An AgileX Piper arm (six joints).
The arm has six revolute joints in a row. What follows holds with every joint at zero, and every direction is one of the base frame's.
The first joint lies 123 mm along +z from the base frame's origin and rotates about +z.
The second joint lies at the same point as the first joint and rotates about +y.
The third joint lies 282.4 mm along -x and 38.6 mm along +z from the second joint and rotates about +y.
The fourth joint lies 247.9 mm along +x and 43.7 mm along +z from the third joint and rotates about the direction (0.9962, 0, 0.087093).
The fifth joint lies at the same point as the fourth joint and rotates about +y.
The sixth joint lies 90.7 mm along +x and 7.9 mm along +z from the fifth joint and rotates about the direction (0.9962, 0, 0.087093).
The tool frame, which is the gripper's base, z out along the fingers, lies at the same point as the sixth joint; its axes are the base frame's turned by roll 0, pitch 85.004 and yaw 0 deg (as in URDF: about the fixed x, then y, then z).
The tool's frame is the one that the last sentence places.
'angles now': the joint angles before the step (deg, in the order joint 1, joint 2, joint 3, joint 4, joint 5, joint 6). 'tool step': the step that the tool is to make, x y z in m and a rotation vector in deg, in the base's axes. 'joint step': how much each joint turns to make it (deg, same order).
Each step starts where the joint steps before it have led.
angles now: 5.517, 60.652, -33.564, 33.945, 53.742, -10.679
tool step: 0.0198, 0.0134, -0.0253, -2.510, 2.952, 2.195
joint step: 4.755, 8.683, -0.070, -0.491, -6.229, -0.371
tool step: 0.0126, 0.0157, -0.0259, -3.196, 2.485, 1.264
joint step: 5.151, 7.626, -0.019, -1.446, -6.277, 2.143
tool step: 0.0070, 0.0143, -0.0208, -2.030, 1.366, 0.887
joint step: 4.021, 5.874, -0.101, -0.099, -5.055, 1.298
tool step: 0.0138, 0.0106, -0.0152, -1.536, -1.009, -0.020
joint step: 2.146, 5.495, -1.597, 0.181, -5.131, 0.161
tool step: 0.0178, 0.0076, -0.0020, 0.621, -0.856, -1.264
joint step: 0.161, 3.534, -3.494, 1.123, -1.306, 0.129
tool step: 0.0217, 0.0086, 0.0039, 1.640, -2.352, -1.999
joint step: -0.012, 2.842, -4.381, 1.872, -1.525, 0.034
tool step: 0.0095, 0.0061, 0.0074, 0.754, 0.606, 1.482
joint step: 0.014, 1.057, -3.536, -0.713, 3.233, 0.371
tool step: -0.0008, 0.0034, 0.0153, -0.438, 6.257, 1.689
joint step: -0.004, -0.443, -4.192, -4.419, 10.344, 5.858
